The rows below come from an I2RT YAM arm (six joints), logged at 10 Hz.
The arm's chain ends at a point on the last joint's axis. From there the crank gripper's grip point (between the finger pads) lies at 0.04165 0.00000 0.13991 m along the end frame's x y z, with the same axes.
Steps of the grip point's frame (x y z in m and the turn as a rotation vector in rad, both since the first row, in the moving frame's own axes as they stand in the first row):
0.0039, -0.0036, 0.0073, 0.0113, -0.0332, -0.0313
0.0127, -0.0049, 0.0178, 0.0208, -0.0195, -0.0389
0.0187, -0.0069, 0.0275, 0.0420, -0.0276, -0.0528
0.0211, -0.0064, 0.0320, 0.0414, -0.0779, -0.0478
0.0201, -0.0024, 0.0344, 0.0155, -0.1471, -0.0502
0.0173, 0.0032, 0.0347, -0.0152, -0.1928, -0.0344
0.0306, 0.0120, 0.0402, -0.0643, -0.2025, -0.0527
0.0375, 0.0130, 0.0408, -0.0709, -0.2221, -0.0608
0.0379, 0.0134, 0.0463, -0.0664, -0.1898, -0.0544
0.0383, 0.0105, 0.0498, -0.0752, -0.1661, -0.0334
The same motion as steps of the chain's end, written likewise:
0.0086, -0.0008, 0.0060, 0.0113, -0.0332, -0.0313
0.0155, -0.0004, 0.0171, 0.0208, -0.0195, -0.0389
0.0228, 0.0011, 0.0266, 0.0420, -0.0276, -0.0528
0.0323, 0.0012, 0.0293, 0.0414, -0.0779, -0.0478
0.0412, 0.0014, 0.0298, 0.0155, -0.1471, -0.0502
0.0449, 0.0020, 0.0293, -0.0152, -0.1928, -0.0344
0.0594, 0.0042, 0.0349, -0.0643, -0.2025, -0.0527
0.0691, 0.0044, 0.0353, -0.0709, -0.2221, -0.0608
0.0648, 0.0054, 0.0412, -0.0664, -0.1898, -0.0544
0.0618, 0.0008, 0.0452, -0.0752, -0.1661, -0.0334

